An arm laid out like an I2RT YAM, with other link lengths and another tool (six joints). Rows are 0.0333 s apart.
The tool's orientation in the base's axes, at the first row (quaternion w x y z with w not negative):
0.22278 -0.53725 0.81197 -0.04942
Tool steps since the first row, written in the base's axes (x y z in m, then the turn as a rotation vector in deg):
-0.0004 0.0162 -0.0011 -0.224 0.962 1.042
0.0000 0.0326 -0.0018 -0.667 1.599 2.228
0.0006 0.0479 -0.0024 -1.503 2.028 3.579
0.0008 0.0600 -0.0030 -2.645 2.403 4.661
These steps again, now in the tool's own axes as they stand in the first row. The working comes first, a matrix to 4 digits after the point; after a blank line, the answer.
The tool's axes in the first row as the columns of a matrix, in the base's axes (used below as rounded here):
-0.3235 -0.8504 0.4149
-0.8945 0.4178 0.1591
-0.3087 -0.3196 -0.8959

-0.0140 0.0075 0.0034 -1.110 0.259 -0.873
-0.0286 0.0142 0.0068 -1.902 0.523 -2.018
-0.0423 0.0203 0.0100 -2.433 0.982 -3.507
-0.0530 0.0253 0.0126 -2.733 1.764 -4.891

